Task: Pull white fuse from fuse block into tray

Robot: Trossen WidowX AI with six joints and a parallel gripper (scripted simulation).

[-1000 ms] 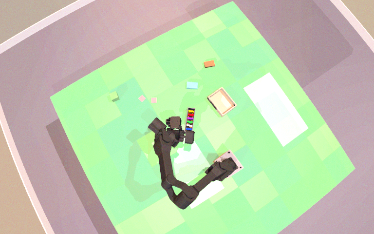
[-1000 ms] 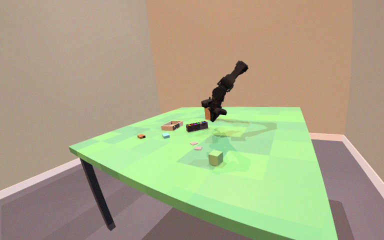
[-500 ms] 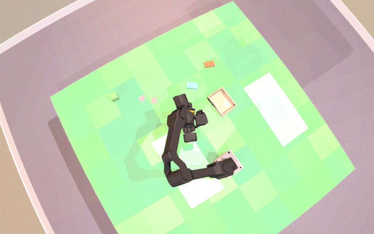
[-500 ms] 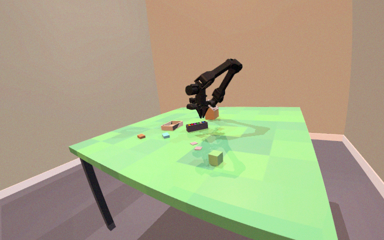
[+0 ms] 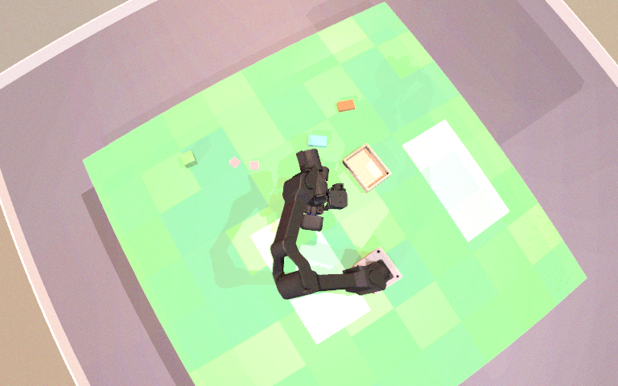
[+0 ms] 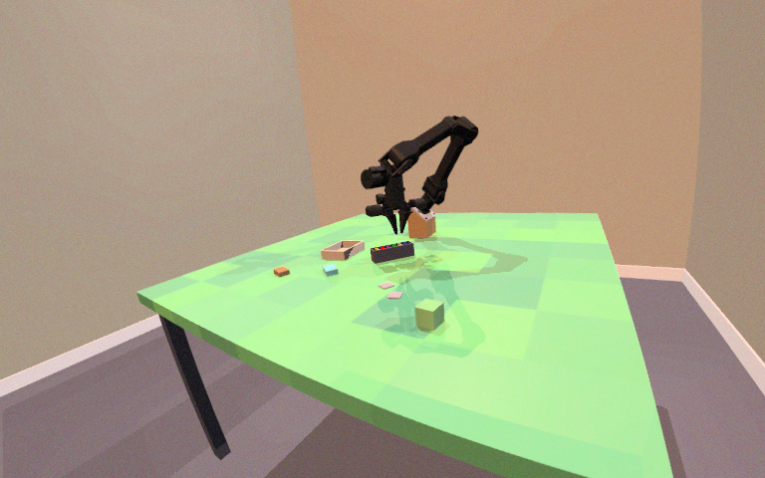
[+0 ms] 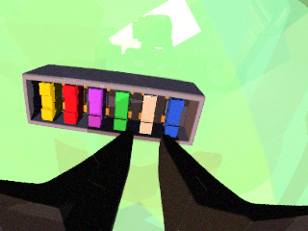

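My gripper tip is 22 cm to the left of the tan tray, 7 cm above it and 2 cm short of it. Also, from my gripper tip: light blue tile 18 cm ahead, 14 cm to the right, 7 cm below; green cube 36 cm ahead, 25 cm to the left, 5 cm below; orange tile 30 cm to the right, 24 cm ahead, 7 cm below.
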